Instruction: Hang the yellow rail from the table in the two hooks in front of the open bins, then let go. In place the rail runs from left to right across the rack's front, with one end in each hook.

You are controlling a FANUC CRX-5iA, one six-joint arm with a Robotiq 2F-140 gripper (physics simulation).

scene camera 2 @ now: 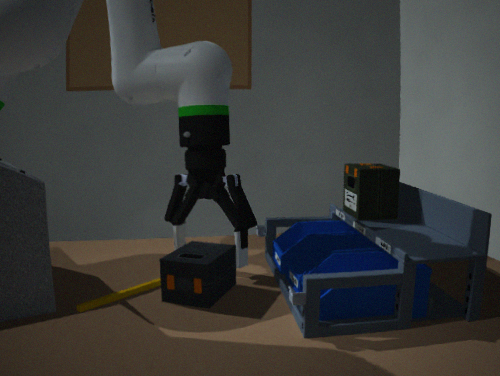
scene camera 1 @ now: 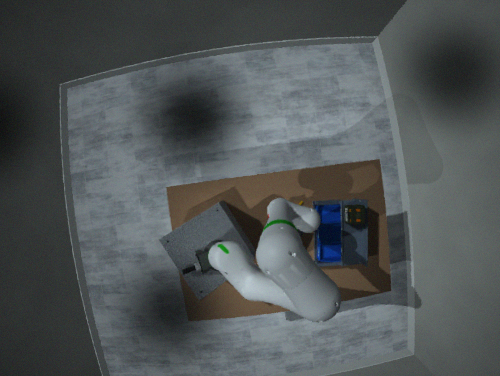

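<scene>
The yellow rail [scene camera 1: 301, 203] [scene camera 2: 120, 295] lies on the table [scene camera 1: 360, 175] [scene camera 2: 200, 350], slanting. Its far part is hidden behind a black box [scene camera 2: 197, 275] in the scene camera 2 view, and the arm covers most of it in the scene camera 1 view. My gripper [scene camera 2: 210, 246] is open, pointing down, with nothing held. Its fingers stand wide apart at the black box, one tip partly hidden behind it, the other near its right side. The grey rack [scene camera 1: 356, 252] [scene camera 2: 312, 315] has a near hook [scene camera 2: 297, 297] and a far hook [scene camera 2: 261, 230] on its front, both without the rail.
Open blue bins [scene camera 1: 328, 254] [scene camera 2: 350, 260] sit in the rack behind the hooks. A dark green box with orange latches [scene camera 1: 355, 215] [scene camera 2: 371, 192] stands on the rack's upper shelf. A grey speckled block [scene camera 1: 190, 232] [scene camera 2: 22, 250] stands left of the rail.
</scene>
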